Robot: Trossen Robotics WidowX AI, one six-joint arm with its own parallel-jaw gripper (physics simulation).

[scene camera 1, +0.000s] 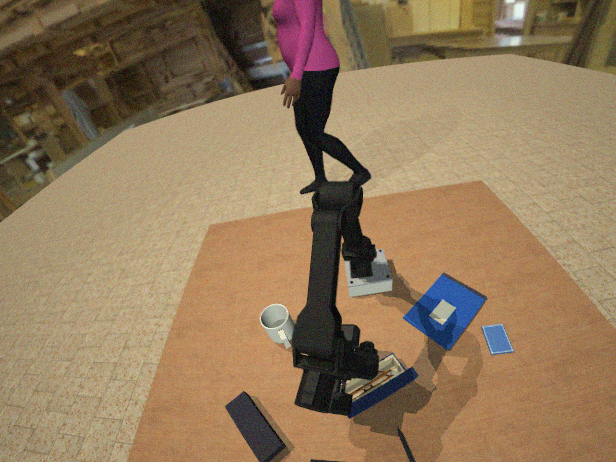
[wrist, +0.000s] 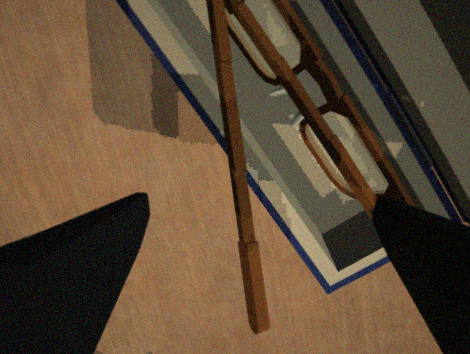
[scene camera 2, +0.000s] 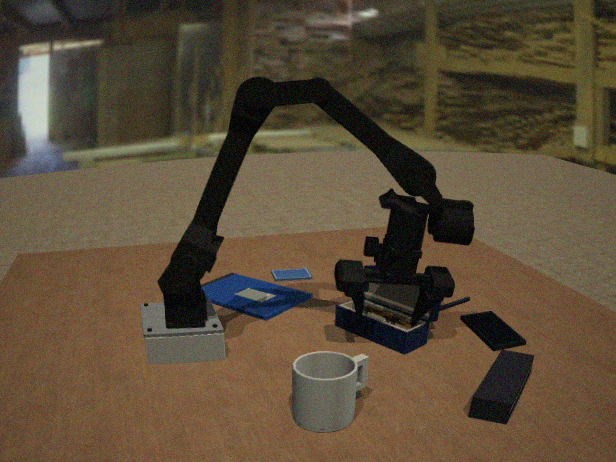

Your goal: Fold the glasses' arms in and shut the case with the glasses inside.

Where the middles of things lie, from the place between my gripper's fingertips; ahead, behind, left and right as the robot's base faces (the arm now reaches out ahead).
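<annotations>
Counted from my hand, the black phone (scene camera 2: 493, 331) is 4 cm below, 21 cm ahead and 2 cm to the right, whereas the mug (scene camera 2: 324, 384) is 1 cm above, 19 cm to the right and 14 cm behind. I see the blue glasses case (scene camera 2: 404, 341) 1 cm above my hand, 5 cm to the left of it and 2 cm ahead of it. The brown glasses (wrist: 278, 47) are 4 cm to the left of my hand and 2 cm ahead of it.
</annotations>
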